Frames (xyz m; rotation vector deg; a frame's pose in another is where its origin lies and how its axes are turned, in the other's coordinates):
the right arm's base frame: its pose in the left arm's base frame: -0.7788 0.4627 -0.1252 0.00 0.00 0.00
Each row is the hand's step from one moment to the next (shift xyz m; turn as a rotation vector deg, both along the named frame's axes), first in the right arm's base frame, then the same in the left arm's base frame.
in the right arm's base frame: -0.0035 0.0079 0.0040 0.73 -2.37 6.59
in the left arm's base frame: -0.0035 0.0079 0.0040 0.73 -2.37 6.59
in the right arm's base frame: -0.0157 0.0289 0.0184 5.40 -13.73 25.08
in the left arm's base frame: -0.0157 0.0289 0.0184 5.40 -13.73 25.08
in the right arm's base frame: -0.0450 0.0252 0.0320 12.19 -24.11 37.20
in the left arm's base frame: -0.0450 0.0252 0.0320 12.19 -24.11 37.20
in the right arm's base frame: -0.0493 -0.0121 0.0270 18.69 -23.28 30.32
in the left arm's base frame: -0.0493 -0.0121 0.0270 18.69 -23.28 30.32
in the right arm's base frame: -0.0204 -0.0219 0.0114 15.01 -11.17 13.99
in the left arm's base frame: -0.0204 -0.0219 0.0114 15.01 -11.17 13.99
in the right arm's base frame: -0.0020 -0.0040 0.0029 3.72 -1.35 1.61
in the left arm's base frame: -0.0020 -0.0040 0.0029 3.72 -1.35 1.61
